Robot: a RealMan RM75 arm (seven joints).
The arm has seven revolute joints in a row. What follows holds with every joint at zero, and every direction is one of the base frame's. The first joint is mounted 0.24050 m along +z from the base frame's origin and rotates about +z. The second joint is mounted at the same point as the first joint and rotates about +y. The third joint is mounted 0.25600 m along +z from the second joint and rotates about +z. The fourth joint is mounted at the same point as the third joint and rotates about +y. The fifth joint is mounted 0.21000 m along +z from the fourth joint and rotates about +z. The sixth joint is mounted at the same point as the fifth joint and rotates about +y. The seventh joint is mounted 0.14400 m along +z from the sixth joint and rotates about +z. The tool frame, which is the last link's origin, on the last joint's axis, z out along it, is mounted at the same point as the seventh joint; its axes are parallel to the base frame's.
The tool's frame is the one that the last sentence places.
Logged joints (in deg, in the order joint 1, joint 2, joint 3, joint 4, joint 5, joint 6, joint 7), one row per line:
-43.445 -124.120 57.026 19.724 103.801 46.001 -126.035
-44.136 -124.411 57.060 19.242 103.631 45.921 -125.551
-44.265 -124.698 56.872 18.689 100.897 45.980 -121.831
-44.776 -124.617 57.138 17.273 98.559 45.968 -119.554
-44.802 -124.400 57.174 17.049 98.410 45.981 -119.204
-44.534 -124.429 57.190 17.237 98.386 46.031 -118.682
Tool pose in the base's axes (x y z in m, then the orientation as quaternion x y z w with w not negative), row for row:
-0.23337 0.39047 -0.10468 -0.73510 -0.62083 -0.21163 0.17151
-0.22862 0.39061 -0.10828 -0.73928 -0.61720 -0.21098 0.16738
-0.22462 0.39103 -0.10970 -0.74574 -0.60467 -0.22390 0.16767
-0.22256 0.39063 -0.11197 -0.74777 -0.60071 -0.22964 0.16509
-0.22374 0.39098 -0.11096 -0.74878 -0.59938 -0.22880 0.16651
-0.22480 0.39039 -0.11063 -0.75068 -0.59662 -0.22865 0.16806
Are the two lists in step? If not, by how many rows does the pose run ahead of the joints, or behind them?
They are in step.
